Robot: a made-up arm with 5 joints.
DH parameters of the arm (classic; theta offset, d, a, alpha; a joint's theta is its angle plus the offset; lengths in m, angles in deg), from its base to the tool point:
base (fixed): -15.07 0 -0.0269 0
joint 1: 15.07 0.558 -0.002 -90
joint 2: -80.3 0 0.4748 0
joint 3: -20.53 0 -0.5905 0
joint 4: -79.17 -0.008 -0.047 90
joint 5: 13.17 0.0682 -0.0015 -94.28
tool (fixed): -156.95 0.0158 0 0
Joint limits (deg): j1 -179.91..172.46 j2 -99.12..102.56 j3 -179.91..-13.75 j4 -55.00..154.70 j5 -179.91..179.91
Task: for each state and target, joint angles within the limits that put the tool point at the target. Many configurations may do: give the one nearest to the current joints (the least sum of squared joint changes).
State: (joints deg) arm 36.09 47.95 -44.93 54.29 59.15
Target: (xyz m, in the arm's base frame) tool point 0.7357 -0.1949 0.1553
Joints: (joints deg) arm -14.48 58.10 -80.35 47.43 60.51
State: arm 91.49 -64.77 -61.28 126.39 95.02
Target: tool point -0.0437 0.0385 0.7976
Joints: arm 133.71 -96.44 -13.75 150.20 74.85
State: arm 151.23 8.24 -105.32 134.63 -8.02
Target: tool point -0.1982 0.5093 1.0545
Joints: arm 108.11 -12.82 -76.38 141.60 -8.06
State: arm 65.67 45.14 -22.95 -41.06 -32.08
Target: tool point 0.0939 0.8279 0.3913
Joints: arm 81.18 43.93 -71.93 -37.46 -31.50
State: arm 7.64 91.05 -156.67 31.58 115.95
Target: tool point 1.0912 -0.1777 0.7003
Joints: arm -8.41 82.58 -175.32 28.86 117.09
